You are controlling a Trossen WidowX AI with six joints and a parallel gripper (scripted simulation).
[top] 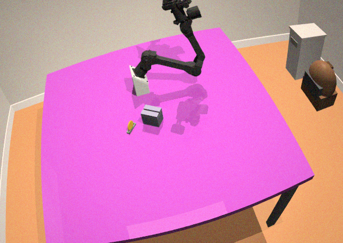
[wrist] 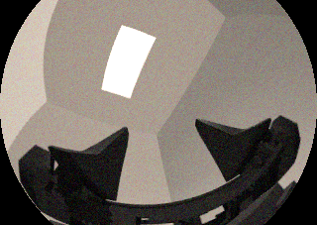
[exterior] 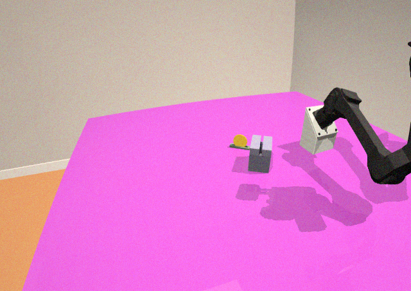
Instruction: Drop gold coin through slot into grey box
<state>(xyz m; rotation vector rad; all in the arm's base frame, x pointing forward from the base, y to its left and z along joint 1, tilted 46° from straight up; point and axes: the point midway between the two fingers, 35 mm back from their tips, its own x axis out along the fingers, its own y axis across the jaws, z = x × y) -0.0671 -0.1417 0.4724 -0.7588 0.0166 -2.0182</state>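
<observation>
Now: the gold coin 560 mm below my gripper tip, 370 mm to the right of it and 260 mm ahead of it.
</observation>
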